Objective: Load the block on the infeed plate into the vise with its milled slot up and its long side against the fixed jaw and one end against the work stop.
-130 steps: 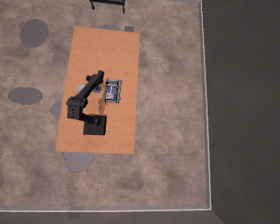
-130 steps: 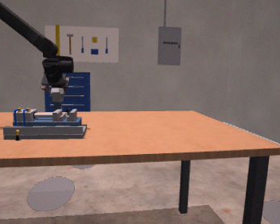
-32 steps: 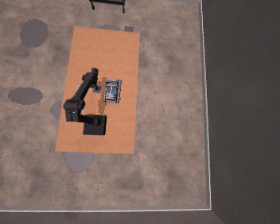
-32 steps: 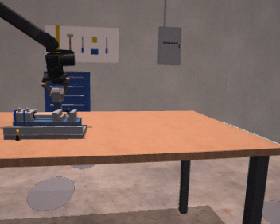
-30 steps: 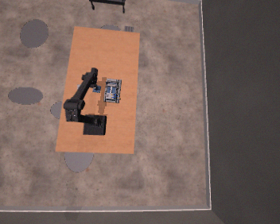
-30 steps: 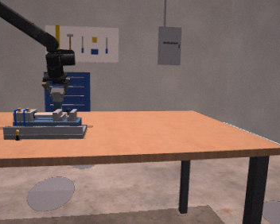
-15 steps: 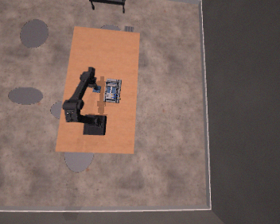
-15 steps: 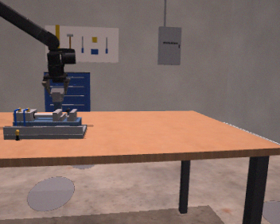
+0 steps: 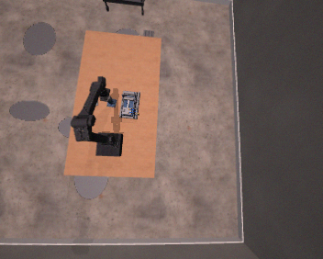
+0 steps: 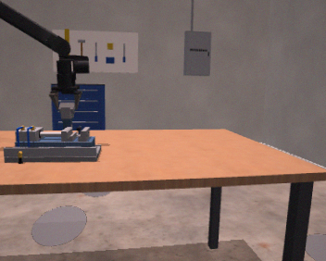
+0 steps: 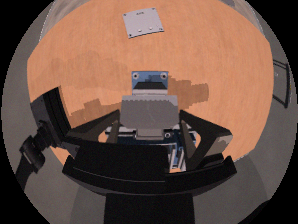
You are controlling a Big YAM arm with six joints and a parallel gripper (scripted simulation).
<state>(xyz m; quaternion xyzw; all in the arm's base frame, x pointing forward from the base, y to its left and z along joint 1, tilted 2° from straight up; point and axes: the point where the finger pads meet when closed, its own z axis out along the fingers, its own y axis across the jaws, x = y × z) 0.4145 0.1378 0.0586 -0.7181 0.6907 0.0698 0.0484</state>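
My gripper is now 10 mm to the right of the grey part and 10 mm above it. Round my hand: vise: 190 mm to the right, 120 mm below, 20 mm ahead.
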